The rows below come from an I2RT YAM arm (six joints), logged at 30 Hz.
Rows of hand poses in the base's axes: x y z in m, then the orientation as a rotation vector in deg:
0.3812 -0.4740 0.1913 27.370 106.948 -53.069
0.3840 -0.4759 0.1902 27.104 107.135 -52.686
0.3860 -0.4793 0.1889 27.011 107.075 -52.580
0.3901 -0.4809 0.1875 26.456 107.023 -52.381
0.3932 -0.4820 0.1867 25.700 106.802 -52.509
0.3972 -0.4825 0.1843 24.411 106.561 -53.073
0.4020 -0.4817 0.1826 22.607 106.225 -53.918
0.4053 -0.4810 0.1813 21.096 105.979 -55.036
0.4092 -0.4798 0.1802 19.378 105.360 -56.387
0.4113 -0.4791 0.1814 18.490 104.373 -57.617
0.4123 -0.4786 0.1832 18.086 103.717 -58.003
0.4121 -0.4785 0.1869 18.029 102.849 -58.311
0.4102 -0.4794 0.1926 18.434 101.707 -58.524
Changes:
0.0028 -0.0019 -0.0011 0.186 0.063 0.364
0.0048 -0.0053 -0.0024 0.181 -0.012 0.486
0.0089 -0.0069 -0.0038 0.036 -0.024 0.972
0.0120 -0.0080 -0.0046 -0.453 -0.013 1.441
0.0160 -0.0085 -0.0070 -1.425 0.263 2.052
0.0208 -0.0077 -0.0087 -2.816 0.689 2.874
0.0241 -0.0070 -0.0100 -4.195 1.252 3.340
0.0280 -0.0058 -0.0111 -5.955 1.657 3.845
0.0301 -0.0051 -0.0099 -7.461 1.528 3.872
0.0311 -0.0046 -0.0081 -8.143 1.228 3.989
0.0309 -0.0045 -0.0044 -8.732 0.637 3.926
0.0290 -0.0054 0.0013 -9.198 -0.331 3.616

